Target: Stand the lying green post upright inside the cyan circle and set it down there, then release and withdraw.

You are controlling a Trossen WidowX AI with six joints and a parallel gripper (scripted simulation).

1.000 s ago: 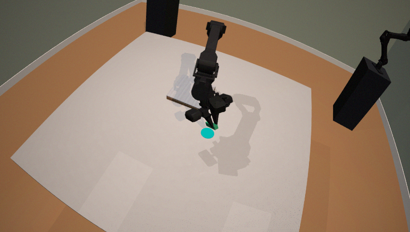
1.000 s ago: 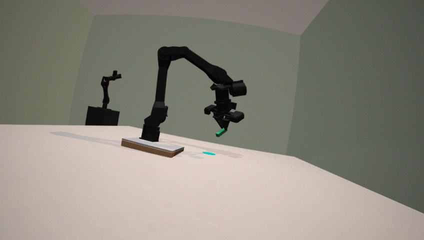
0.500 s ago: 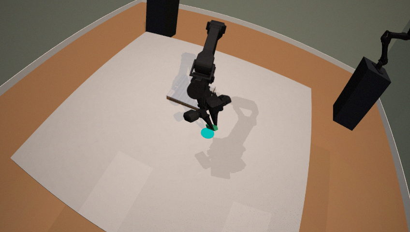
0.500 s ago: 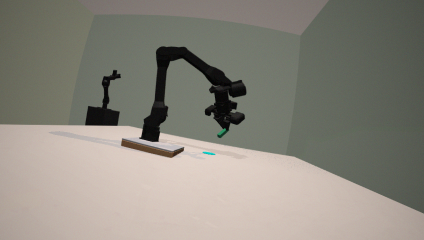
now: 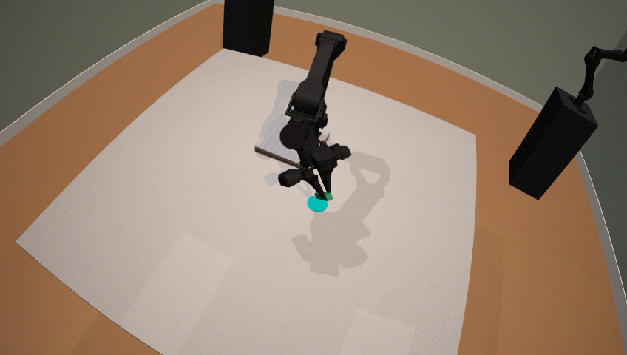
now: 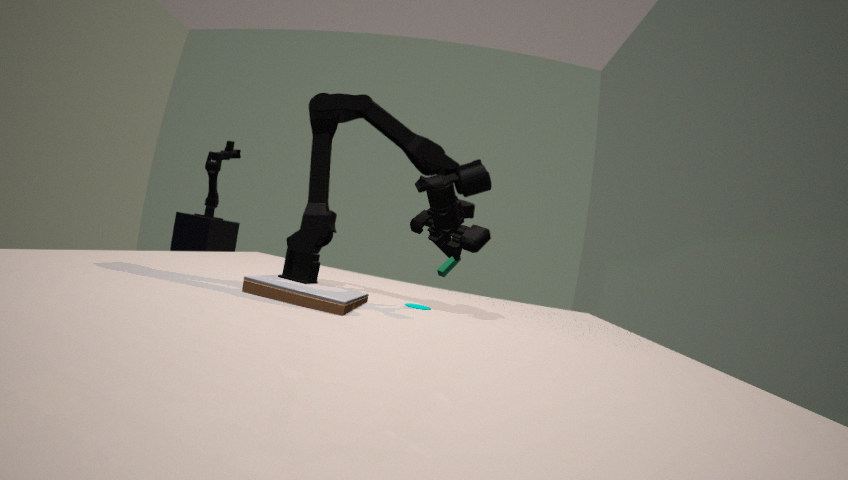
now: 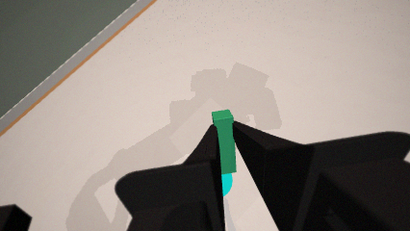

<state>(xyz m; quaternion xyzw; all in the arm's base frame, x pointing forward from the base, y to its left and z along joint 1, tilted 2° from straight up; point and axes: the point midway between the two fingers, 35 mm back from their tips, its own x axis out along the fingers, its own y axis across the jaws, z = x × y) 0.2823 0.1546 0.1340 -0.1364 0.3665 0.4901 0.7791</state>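
My gripper tip is 120 mm above the cyan circle, 60 mm past it and 40 mm to the left of it. From my gripper tip the other things lie so: green post (20 mm below, 10 mm to the right, 10 mm behind).
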